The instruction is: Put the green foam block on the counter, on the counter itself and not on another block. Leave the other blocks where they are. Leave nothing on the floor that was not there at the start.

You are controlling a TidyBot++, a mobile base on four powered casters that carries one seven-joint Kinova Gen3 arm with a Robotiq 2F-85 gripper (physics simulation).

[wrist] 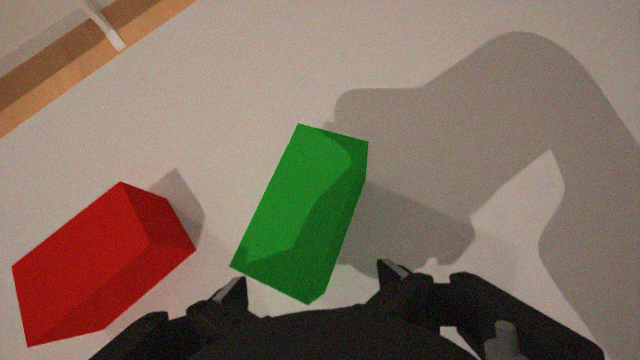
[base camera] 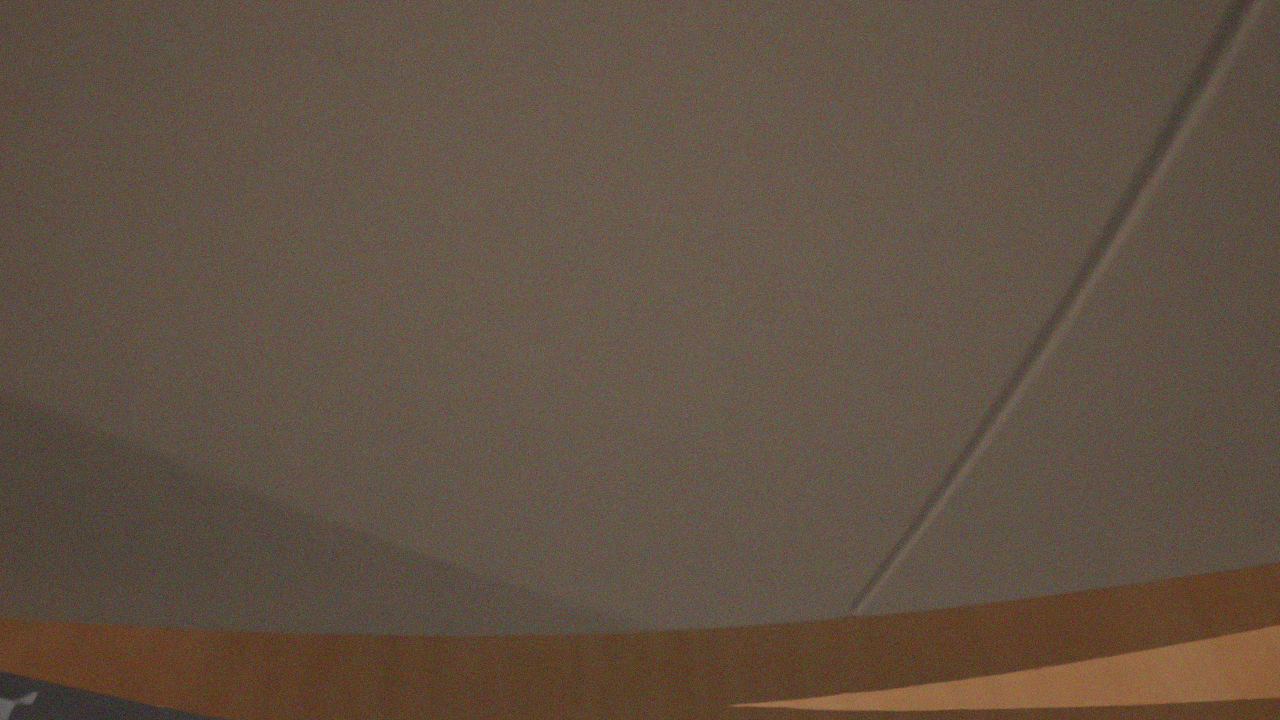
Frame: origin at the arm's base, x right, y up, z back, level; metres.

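Seen in the pictures: gripper, between the fingertips: (wrist: 313,282).
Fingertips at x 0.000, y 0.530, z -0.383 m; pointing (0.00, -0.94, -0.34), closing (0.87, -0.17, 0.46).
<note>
Pixels of each thing's top centre, then the offset from my fingertips to it. Level surfaces: height alone.
- green foam block, centre of its top: (wrist: 302,200) dx +0.025, dy +0.043, dz -0.035 m
- pale counter top, height of its surface: dy -0.016 m
- red block, centre of its top: (wrist: 78,255) dx -0.118, dy +0.028, dz -0.100 m
The green foam block (wrist: 292,205) lies on the pale counter top (wrist: 240,90) in the wrist view, at the middle, with counter surface around it and no block under it. My gripper (wrist: 313,282) is open at the bottom of the wrist view. Its two fingertips stand apart on either side of the block's near end, and no finger touches the block as far as I can see. The gripper and the blocks do not show in the base camera view.
A red block (wrist: 85,260) lies on the counter to the left of the green one, apart from it. At the upper left are the counter's edge, wooden floor (wrist: 65,85) and a pale bar handle (wrist: 107,30). The base camera view shows a close grey panel (base camera: 537,313) above wooden floor (base camera: 447,671).
</note>
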